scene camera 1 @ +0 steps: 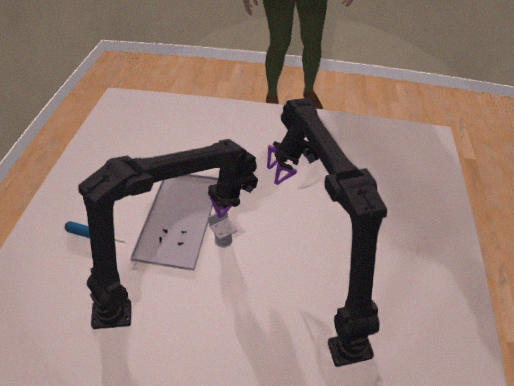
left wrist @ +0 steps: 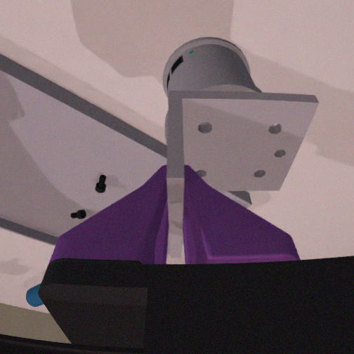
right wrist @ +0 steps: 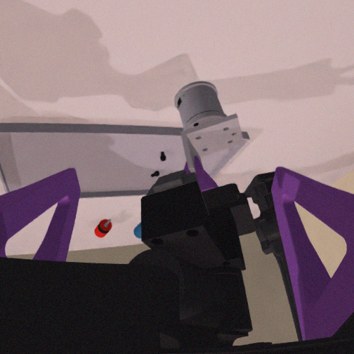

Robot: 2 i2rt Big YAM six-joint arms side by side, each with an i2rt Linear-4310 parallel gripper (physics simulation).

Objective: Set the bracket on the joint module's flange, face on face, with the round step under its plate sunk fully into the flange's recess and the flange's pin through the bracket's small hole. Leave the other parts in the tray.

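Places are measured from the left arm's base along level axes (x right, y ahead, z up), in millimetres.
Where they show: left gripper, fingertip midpoint: [scene camera 1: 219, 216]; right gripper, fingertip midpoint: [scene camera 1: 272, 176]; left arm's base, link origin: [scene camera 1: 111, 315]; right arm's base, link origin: [scene camera 1: 350, 349].
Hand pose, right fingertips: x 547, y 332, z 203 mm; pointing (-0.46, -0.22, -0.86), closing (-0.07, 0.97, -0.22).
Each offset is from my right fingertips to the centre of the thing. "spot": to the spot under its first point.
The grey L-shaped bracket {dx -175, dy -92, dz -111 mm} [scene camera 1: 223, 228] [left wrist: 240, 145] [right wrist: 215, 140] has its flat holed plate over the flange end of the grey cylindrical joint module {dx -176, dy -87, dz -171 mm} [scene camera 1: 223, 242] [left wrist: 210, 67] [right wrist: 200, 102]. The plate hides the flange, its recess and the pin; I cannot tell whether the step is sunk or the faces touch. My left gripper [scene camera 1: 220, 214] [left wrist: 175, 176] is shut on the bracket's other, upright plate. My right gripper [scene camera 1: 273, 175] is wide open and empty, beyond the module and to the right in the scene view. Small black screws {dx -322, dy -90, dz -195 mm} [scene camera 1: 180, 243] [left wrist: 101, 183] [right wrist: 163, 156] lie in the tray.
The shallow grey tray {spot: dx -376, dy -173, dz -195 mm} [scene camera 1: 165, 265] [right wrist: 90, 128] lies left of the module. A blue-handled screwdriver {dx -621, dy -23, dz -183 mm} [scene camera 1: 77, 229] [left wrist: 35, 296] lies left of the tray, partly behind the left arm. A red and black object [right wrist: 103, 228] shows in the right wrist view. A person stands beyond the far edge.
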